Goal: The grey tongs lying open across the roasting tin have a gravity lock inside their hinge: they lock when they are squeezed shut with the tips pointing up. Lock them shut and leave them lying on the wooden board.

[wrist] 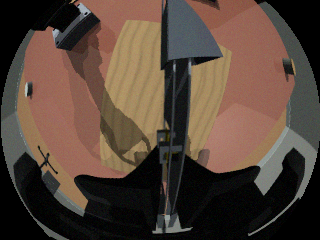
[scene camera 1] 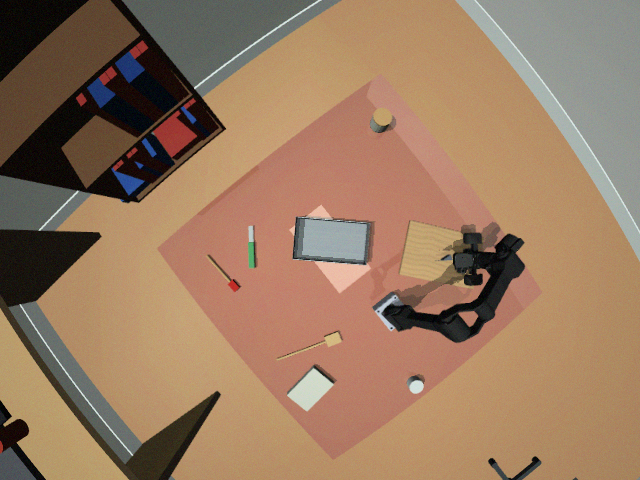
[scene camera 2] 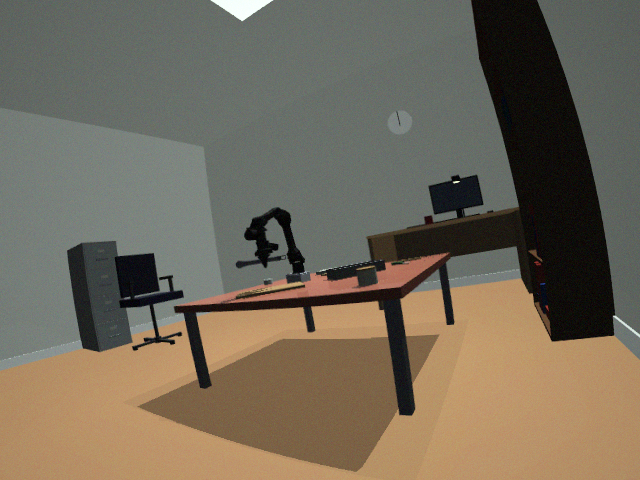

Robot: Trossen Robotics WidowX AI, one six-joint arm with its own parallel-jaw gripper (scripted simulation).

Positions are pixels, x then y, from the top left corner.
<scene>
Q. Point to a roasting tin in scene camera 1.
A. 322,240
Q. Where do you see a wooden board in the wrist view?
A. At 133,96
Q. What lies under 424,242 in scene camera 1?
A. A wooden board.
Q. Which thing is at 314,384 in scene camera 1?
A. A cream block.
</scene>
